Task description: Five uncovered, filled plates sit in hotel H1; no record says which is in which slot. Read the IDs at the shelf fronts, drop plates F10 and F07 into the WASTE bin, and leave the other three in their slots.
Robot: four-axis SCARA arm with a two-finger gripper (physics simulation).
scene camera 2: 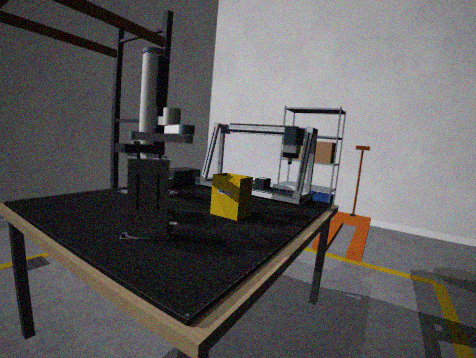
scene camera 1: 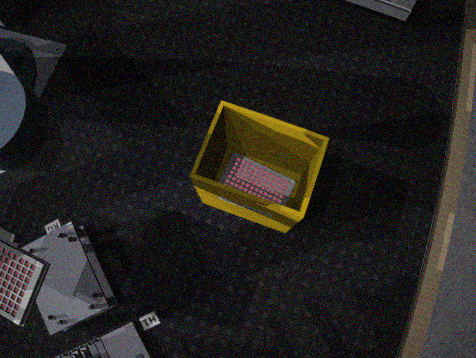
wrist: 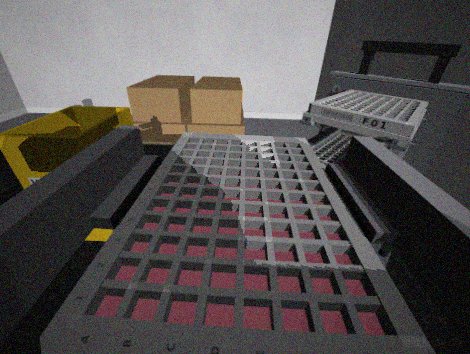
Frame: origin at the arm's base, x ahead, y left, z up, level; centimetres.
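Seen in the pictures: gripper, fingertip midpoint: (scene camera 1: 1, 280) (wrist: 243, 150).
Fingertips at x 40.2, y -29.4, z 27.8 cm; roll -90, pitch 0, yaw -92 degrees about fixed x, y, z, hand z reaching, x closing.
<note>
Pixels of each thing's top centre, then the offset from my fingertips to it. "spot": a spot on its surface instead.
- grey plate, middle of its top: (wrist: 242, 187) dx -2.1, dy +0.1, dz -0.8 cm
- yellow WASTE bin, middle of its top: (scene camera 1: 261, 156) (wrist: 73, 118) (scene camera 2: 233, 175) dx +24.5, dy +26.8, dz -6.5 cm
- red-welled plate, middle of its top: (scene camera 1: 255, 186) dx +24.5, dy +26.8, dz -24.5 cm
- Hotel H1, surface spot: (scene camera 1: 125, 340) spot: dx +11.8, dy -7.3, dz -25.7 cm
- plate marked F01, middle of its top: (wrist: 373, 102) dx +12.0, dy -13.4, dz +0.1 cm
- hotel, middle of its top: (scene camera 1: 57, 278) dx -1.8, dy -0.6, dz -19.5 cm
- dark upright hotel panel, surface spot: (scene camera 2: 150, 195) spot: dx +19.5, dy -19.2, dz -11.1 cm
My gripper (wrist: 243, 150) is shut on a grey plate (wrist: 240, 240) (scene camera 1: 19, 282) with pink-red wells. The plate looks level; its ID does not show. The yellow WASTE bin (scene camera 1: 275, 135) (scene camera 2: 232, 202) (wrist: 12, 150) stands beyond the left finger in the wrist view, apart from the held plate. Another red-welled plate (scene camera 1: 260, 182) lies at the bottom of the bin. Hotel H1 (scene camera 1: 125, 340), beside its tag, partly shows at the bottom of scene camera 1. A plate marked F01 (wrist: 350, 118) sits in a rack at the right in the wrist view, above a partly hidden plate.
Another hotel (scene camera 1: 62, 267) stands beside and partly under the held plate. A dark upright hotel panel (scene camera 2: 150, 195) stands left of the bin in scene camera 2. A gantry machine (scene camera 2: 255, 128) stands behind the bin. Cardboard boxes (wrist: 215, 102) are in the background.
</note>
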